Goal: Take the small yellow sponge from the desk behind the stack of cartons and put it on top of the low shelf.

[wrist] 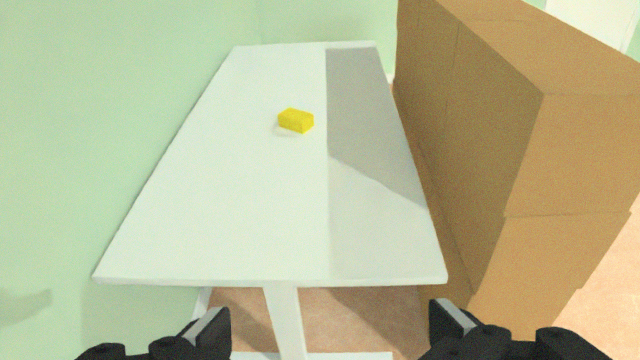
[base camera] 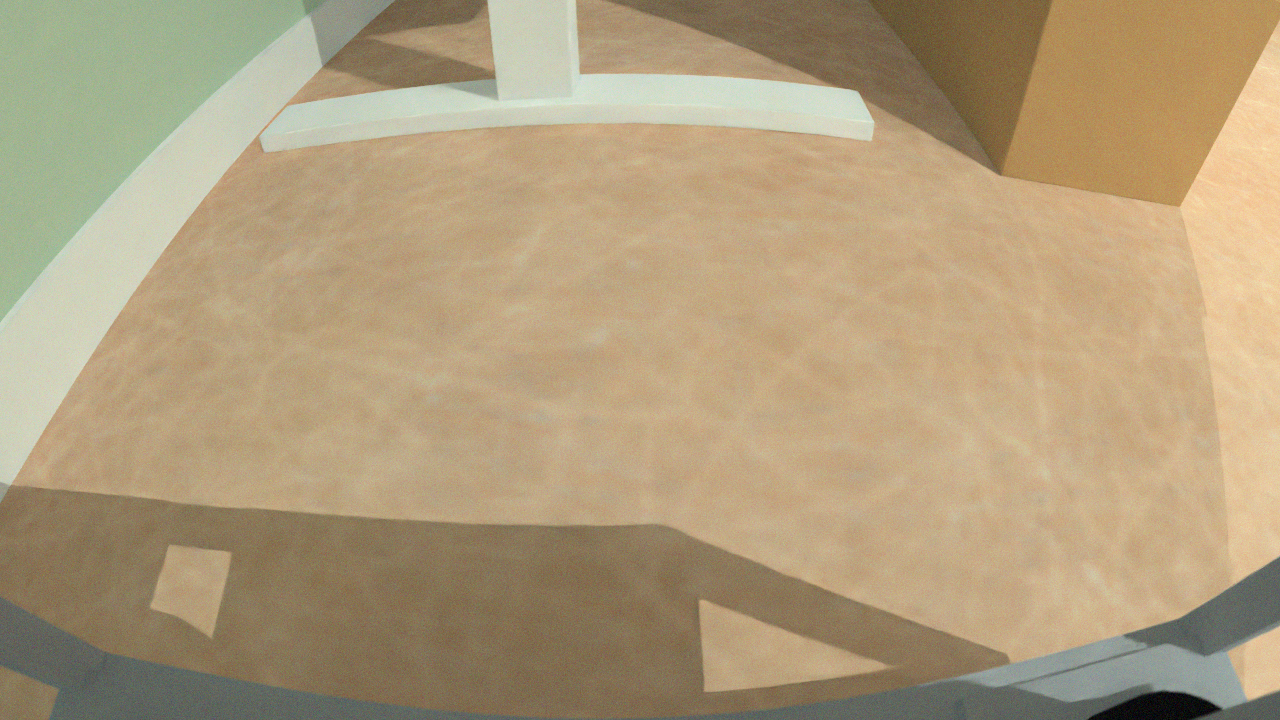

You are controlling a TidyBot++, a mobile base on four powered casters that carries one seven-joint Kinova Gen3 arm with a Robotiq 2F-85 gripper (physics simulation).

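Places are measured from the arm's base along level axes (x ahead, y up, z right), in millimetres.
Pixels of known places: gripper, fingertip midpoint: (wrist: 329, 326).
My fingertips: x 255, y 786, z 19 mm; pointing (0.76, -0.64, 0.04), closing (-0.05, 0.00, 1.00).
Behind a point stands the place of what it marks.
The small yellow sponge (wrist: 296, 120) {y 367, x 1204, z -18 mm} lies on the white desk (wrist: 240, 210) {y 324, x 845, z -166 mm}, towards its far half and a little left of a shaded strip. In the base camera view the desk shows by its leg and foot (base camera: 572, 100) at the top. The stack of cartons (wrist: 565, 160) {y 552, x 656, z 479 mm} (base camera: 1136, 98) {y -269, x 646, z 543 mm} stands to the right of the desk, with a narrow gap between them. My gripper (wrist: 329, 326) {y 786, x 255, z 19 mm} is open and empty, in front of the desk's near edge and well short of the sponge. The low shelf does not show in either view.
A green wall (wrist: 75, 125) {y 586, x 869, z -493 mm} (base camera: 107, 107) {y -234, x 613, z -512 mm} runs along the desk's left side, with a pale baseboard (base camera: 116, 268) {y -361, x 514, z -505 mm} at its foot. Another wall stands behind the desk's far end. A white door (wrist: 590, 20) {y 173, x 3032, z 2455 mm} shows at the upper right. Parts of my base frame (base camera: 1074, 671) show along the bottom.
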